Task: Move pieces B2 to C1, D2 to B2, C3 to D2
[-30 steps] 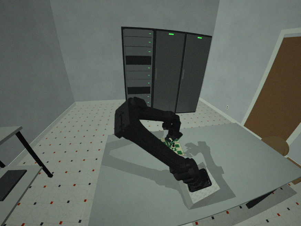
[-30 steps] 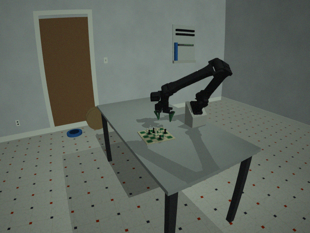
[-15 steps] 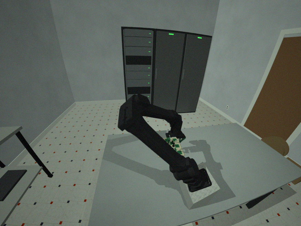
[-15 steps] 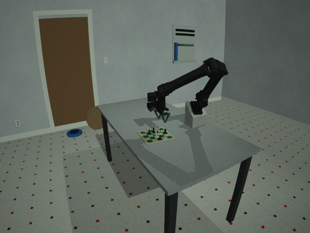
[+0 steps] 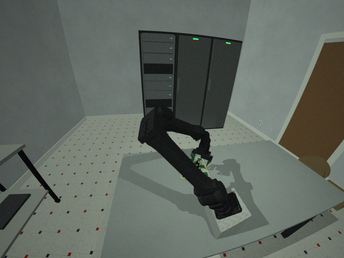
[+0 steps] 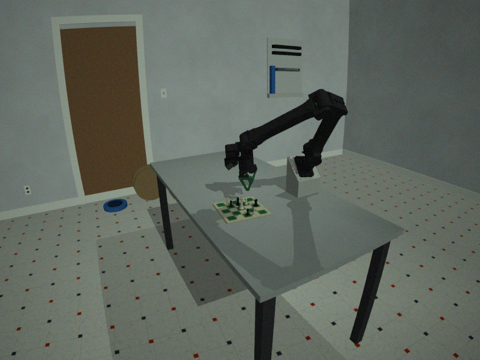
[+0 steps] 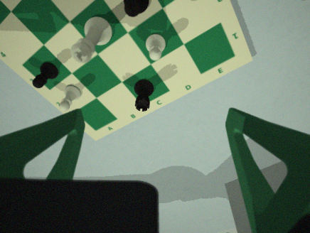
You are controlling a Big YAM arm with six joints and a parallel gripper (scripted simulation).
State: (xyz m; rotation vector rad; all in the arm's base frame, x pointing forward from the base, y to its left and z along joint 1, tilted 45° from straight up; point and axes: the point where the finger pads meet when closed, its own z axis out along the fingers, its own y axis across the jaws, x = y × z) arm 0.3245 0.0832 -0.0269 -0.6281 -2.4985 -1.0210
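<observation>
My hand is 7 cm above the tall white piece, 5 cm short of it and 3 cm to the right of it. From my hand the other things lie so: chessboard (10 cm below, 5 cm ahead, 3 cm to the left).
</observation>
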